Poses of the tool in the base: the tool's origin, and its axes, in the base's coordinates. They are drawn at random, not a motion.
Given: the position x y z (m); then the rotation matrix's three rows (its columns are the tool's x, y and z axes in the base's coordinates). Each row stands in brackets.
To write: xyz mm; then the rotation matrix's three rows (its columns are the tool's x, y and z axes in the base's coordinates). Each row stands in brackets. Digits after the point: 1 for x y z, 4 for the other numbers.
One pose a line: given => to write
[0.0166 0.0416 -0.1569], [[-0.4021 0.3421 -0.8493], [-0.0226 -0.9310 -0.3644], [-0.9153 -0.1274 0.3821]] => [16.6 41.6 -156.9], [[-0.4021 0.3421 -0.8493], [-0.0226 -0.9310 -0.3644], [-0.9153 -0.1274 0.3821]]
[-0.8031 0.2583 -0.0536], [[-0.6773 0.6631 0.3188], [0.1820 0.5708 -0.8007], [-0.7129 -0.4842 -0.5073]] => [-803.1 258.3 -53.6], [[-0.6773 0.6631 0.3188], [0.1820 0.5708 -0.8007], [-0.7129 -0.4842 -0.5073]]
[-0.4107 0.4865 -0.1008], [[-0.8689 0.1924 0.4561], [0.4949 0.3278 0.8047], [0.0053 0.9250 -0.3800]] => [-410.7 486.5 -100.8], [[-0.8689 0.1924 0.4561], [0.4949 0.3278 0.8047], [0.0053 0.9250 -0.3800]]
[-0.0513 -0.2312 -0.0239], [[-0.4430 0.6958 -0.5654], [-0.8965 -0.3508 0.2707], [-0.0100 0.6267 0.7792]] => [-51.3 -231.2 -23.9], [[-0.4430 0.6958 -0.5654], [-0.8965 -0.3508 0.2707], [-0.0100 0.6267 0.7792]]
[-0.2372 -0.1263 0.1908], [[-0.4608 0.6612 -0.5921], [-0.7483 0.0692 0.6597], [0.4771 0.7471 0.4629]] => [-237.2 -126.3 190.8], [[-0.4608 0.6612 -0.5921], [-0.7483 0.0692 0.6597], [0.4771 0.7471 0.4629]]
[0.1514 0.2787 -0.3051], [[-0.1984 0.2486 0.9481], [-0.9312 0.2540 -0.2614], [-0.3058 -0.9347 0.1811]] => [151.4 278.7 -305.1], [[-0.1984 0.2486 0.9481], [-0.9312 0.2540 -0.2614], [-0.3058 -0.9347 0.1811]]
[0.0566 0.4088 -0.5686], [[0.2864 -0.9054 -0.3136], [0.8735 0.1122 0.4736], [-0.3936 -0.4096 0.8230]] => [56.6 408.8 -568.6], [[0.2864 -0.9054 -0.3136], [0.8735 0.1122 0.4736], [-0.3936 -0.4096 0.8230]]
